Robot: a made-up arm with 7 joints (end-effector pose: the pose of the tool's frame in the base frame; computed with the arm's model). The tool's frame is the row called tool.
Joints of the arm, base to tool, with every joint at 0 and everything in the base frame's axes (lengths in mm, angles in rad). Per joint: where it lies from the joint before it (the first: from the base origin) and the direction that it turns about. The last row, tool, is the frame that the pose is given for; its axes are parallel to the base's.
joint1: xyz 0 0 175 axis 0 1 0
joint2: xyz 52 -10 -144 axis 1 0 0
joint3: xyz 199 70 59 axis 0 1 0
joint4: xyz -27 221 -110 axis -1 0 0
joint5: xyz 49 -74 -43 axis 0 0 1
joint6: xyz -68 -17 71 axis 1 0 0
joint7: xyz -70 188 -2 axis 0 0 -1
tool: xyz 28 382 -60
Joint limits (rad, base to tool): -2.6..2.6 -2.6..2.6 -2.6..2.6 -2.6..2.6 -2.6..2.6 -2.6..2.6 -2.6..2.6
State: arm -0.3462 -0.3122 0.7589 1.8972 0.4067 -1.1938 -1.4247
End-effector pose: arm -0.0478 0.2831 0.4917 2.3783 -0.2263 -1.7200
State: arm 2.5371 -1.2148 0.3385 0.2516 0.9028 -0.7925 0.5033
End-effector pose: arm -0.2816 -0.2358 0.7201 1.1050 0.0316 3.0128
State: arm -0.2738 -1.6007 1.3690 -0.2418 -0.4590 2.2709 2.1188
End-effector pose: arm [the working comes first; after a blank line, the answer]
Working (the frame after each row of the table, in the pose's form):
after joint1: 0.0000 0.0000 0.1750 0.0000 -0.2738 0.0000
after joint2: 0.0890 -0.0100 0.0504 -1.6007 -0.2738 0.0000
after joint3: 0.3000 0.0469 0.0352 -1.3078 -0.0825 -1.3840
after joint4: 0.2508 0.0447 -0.2082 -1.0660 -0.0825 -1.3840
after joint5: 0.1870 -0.0134 -0.1604 -0.9968 -0.4784 -1.6278
after joint6: 0.2422 0.0683 -0.1448 1.2741 -0.4784 -1.6278
after joint7: 0.3072 0.2094 -0.0179 -0.1880 1.3034 2.7500

0.2776 -0.1722 -0.0794 -0.1880 1.3034 2.7500
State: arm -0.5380 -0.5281 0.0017 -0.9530 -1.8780 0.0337 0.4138
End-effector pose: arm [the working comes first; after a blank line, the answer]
Working (the frame after each row of the table, in the pose's form):
after joint1: 0.0000 0.0000 0.1750 0.0000 -0.5380 0.0000
after joint2: 0.1184 -0.0100 0.0780 -0.5281 -0.5380 0.0000
after joint3: 0.2813 0.0802 0.1934 -0.5276 -0.5365 -0.0010
after joint4: 0.3637 0.2157 0.0023 0.4254 -0.5365 -0.0010
after joint5: 0.4414 0.1659 -0.0326 0.4519 0.5152 -1.6394
after joint6: 0.3973 0.2004 0.0501 0.4856 0.5152 -1.6394
after joint7: 0.5654 0.2075 0.1594 0.2220 0.6616 -2.1070

0.8778 -0.0222 0.1624 0.2220 0.6616 -2.1070
